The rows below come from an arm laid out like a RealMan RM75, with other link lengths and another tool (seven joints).
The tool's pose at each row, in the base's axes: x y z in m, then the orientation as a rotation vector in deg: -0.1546, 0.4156, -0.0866, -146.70, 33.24, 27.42; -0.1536, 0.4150, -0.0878, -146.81, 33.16, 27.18; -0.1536, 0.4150, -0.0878, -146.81, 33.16, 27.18; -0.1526, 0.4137, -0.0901, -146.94, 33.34, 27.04; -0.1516, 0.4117, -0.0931, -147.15, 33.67, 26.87; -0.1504, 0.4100, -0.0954, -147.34, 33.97, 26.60; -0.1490, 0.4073, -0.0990, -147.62, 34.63, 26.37; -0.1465, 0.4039, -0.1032, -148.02, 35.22, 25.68; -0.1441, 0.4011, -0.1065, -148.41, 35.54, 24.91; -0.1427, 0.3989, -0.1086, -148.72, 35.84, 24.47; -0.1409, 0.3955, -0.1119, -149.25, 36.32, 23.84; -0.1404, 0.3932, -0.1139, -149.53, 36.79, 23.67; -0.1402, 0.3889, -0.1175, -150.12, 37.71, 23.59; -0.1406, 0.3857, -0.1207, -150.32, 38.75, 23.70
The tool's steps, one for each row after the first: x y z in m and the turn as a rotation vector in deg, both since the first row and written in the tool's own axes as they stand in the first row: 0.0015, 0.0004, 0.0005, -0.03, 0.17, -0.11; 0.0015, 0.0004, 0.0005, -0.03, 0.17, -0.11; 0.0038, 0.0018, 0.0015, -0.12, 0.34, -0.01; 0.0065, 0.0041, 0.0027, -0.28, 0.58, 0.19; 0.0091, 0.0057, 0.0035, -0.39, 0.87, 0.35; 0.0126, 0.0085, 0.0048, -0.62, 1.24, 0.77; 0.0176, 0.0115, 0.0060, -0.83, 1.93, 1.05; 0.0219, 0.0138, 0.0067, -0.99, 2.61, 1.12; 0.0247, 0.0157, 0.0070, -1.18, 3.05, 1.25; 0.0287, 0.0188, 0.0076, -1.53, 3.71, 1.46; 0.0307, 0.0211, 0.0080, -1.78, 3.99, 1.75; 0.0337, 0.0258, 0.0087, -2.37, 4.40, 2.38; 0.0357, 0.0297, 0.0098, -2.66, 4.61, 3.12
